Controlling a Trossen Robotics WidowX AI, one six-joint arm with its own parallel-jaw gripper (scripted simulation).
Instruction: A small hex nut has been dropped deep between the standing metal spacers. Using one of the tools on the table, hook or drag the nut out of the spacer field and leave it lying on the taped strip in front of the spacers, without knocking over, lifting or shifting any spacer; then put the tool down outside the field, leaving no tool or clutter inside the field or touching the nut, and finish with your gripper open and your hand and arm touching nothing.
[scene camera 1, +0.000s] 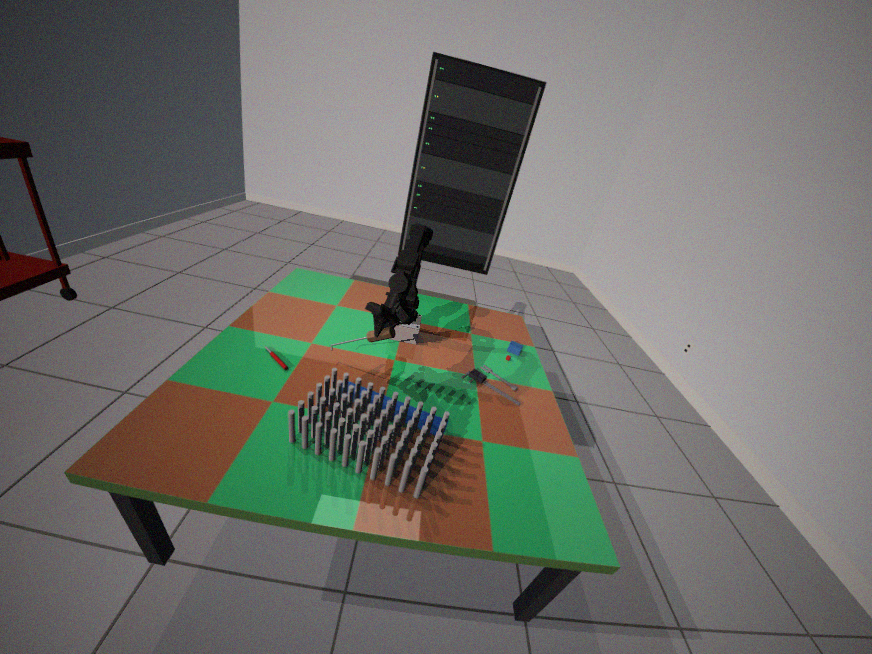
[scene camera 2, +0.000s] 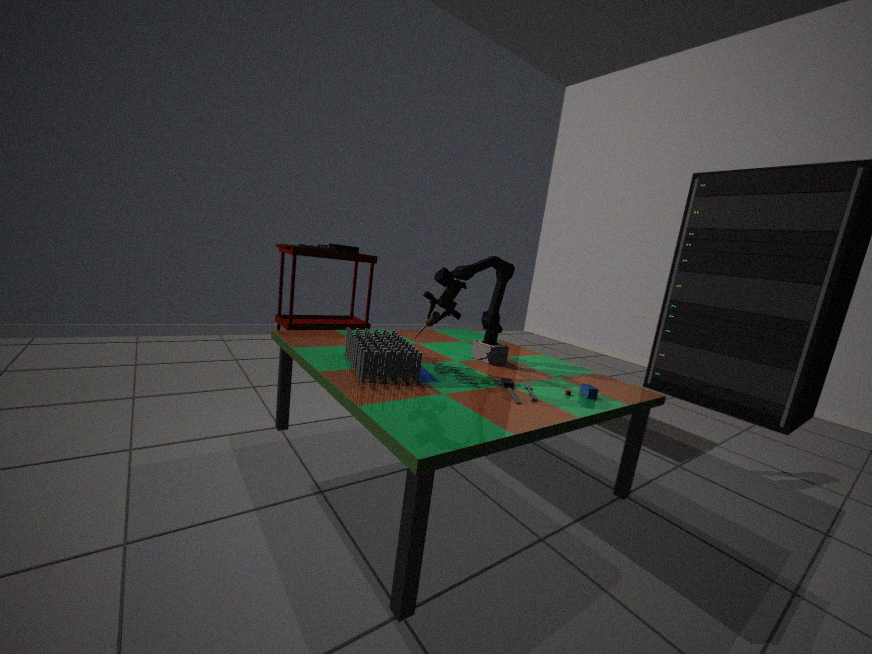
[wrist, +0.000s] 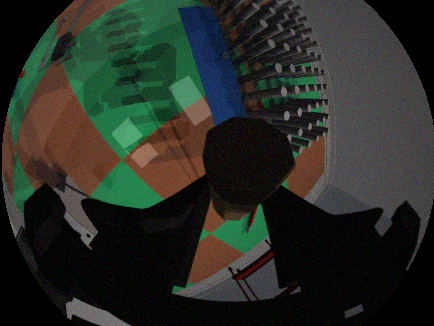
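Note:
The gripper (scene camera 1: 379, 337) holds a hook tool (wrist: 246, 160). Gripper again in the wrist view (wrist: 236, 179), plus a blue taped strip (wrist: 205, 37).

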